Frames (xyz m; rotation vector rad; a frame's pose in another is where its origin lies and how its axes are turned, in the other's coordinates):
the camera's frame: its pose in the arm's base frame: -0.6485 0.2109 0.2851 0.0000 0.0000 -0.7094
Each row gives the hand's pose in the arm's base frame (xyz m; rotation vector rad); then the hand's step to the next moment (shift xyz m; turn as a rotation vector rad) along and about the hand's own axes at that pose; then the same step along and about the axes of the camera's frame.
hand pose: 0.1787 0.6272 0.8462 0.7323 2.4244 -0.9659
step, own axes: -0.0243 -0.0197 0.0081 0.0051 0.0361 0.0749
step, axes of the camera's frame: 0.0229 -0.0141 0.0179 0.0441 -0.0018 -0.0706
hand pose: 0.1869 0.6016 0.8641 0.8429 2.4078 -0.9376
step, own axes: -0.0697 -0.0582 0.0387 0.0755 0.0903 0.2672
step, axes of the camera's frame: 0.0714 -0.0554 0.0397 0.1068 -0.0508 -0.2670
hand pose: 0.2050 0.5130 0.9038 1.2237 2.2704 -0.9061
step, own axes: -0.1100 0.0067 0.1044 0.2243 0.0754 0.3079
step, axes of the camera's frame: 0.1403 -0.0574 -0.0086 0.0046 -0.0702 -0.3819
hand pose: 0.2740 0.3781 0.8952 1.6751 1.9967 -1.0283
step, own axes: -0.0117 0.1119 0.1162 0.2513 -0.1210 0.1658
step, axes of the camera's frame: 0.1219 -0.0081 -0.1059 -0.1940 -0.0944 -0.2424
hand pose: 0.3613 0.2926 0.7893 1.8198 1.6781 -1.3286
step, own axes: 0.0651 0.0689 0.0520 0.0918 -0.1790 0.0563
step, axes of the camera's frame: 0.0369 0.0080 -0.1013 -0.1865 -0.0849 -0.0408
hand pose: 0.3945 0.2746 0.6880 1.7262 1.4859 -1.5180
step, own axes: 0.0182 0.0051 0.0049 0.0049 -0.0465 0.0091
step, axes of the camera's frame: -0.0019 0.0012 -0.0194 -0.0418 -0.0213 0.0080
